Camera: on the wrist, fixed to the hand. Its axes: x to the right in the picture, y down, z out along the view.
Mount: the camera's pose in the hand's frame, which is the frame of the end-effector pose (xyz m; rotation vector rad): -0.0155 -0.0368 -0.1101 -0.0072 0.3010 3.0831
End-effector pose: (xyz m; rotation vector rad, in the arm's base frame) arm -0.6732 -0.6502 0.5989 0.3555 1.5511 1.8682
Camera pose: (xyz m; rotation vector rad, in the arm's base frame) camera -0.7157 -0.7416 0.5393 -1.1409 0.1992 -0.7952
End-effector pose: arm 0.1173 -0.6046 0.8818 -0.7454 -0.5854 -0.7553
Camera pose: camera 0.1019 -0.7019 0.8185 -0.6304 1.0721 1.9642
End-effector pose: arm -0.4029 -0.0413 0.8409 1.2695 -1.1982 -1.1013
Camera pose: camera -0.2926 -0.0173 0.8097 -1.0587 -1.1653 1.3221
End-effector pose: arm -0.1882 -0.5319 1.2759 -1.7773 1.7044 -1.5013
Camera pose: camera -0.2494 -0.4591 1.3443 1.5265 1.5634 0.1440
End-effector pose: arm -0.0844 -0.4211 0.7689 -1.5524 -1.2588 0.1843
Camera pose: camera -0.0397 -0.5063 0.8357 1.7092 -2.1451 -1.4676
